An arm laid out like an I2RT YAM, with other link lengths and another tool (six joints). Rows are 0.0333 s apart.
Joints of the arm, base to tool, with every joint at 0 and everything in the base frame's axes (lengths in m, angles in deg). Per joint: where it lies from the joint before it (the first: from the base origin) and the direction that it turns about. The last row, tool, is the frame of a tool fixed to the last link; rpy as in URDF.
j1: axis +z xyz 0 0 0.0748
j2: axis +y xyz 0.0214 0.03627 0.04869
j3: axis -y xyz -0.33 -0.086 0
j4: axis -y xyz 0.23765 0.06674 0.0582
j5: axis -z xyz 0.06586 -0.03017 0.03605
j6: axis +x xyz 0.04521 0 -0.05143
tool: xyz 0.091 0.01 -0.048 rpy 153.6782 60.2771 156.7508
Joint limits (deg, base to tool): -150..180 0..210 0..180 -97..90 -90..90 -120..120
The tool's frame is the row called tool.
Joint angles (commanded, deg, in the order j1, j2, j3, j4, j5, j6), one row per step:
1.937 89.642 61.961 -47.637 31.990 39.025
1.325 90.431 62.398 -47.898 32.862 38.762
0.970 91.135 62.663 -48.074 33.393 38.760
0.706 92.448 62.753 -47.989 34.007 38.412
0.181 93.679 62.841 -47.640 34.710 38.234
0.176 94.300 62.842 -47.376 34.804 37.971
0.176 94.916 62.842 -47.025 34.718 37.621
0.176 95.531 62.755 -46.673 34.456 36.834
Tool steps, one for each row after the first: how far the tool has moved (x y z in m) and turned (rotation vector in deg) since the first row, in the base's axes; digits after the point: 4 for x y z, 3 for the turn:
0.0012 -0.0050 -0.0009 -0.921 0.728 -0.613
0.0022 -0.0078 -0.0024 -1.450 1.335 -1.092
0.0037 -0.0106 -0.0071 -2.143 2.651 -1.202
0.0058 -0.0148 -0.0115 -2.865 3.542 -1.728
0.0071 -0.0152 -0.0142 -3.015 4.041 -1.531
0.0087 -0.0151 -0.0169 -3.004 4.498 -1.220
0.0095 -0.0149 -0.0201 -2.905 5.278 -0.509

